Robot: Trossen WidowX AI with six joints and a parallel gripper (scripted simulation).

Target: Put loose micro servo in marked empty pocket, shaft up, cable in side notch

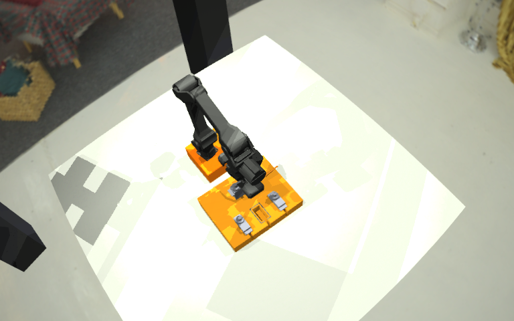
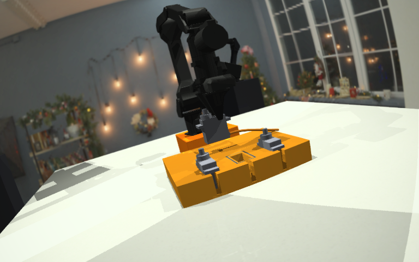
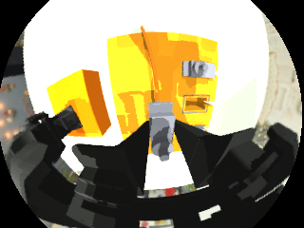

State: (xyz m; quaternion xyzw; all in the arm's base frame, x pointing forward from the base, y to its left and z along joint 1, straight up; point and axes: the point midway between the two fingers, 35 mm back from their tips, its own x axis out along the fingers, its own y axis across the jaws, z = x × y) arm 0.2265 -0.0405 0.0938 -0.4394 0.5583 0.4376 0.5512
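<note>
The orange deck is 10 cm below my gripper tip and 1 cm behind it.
</note>
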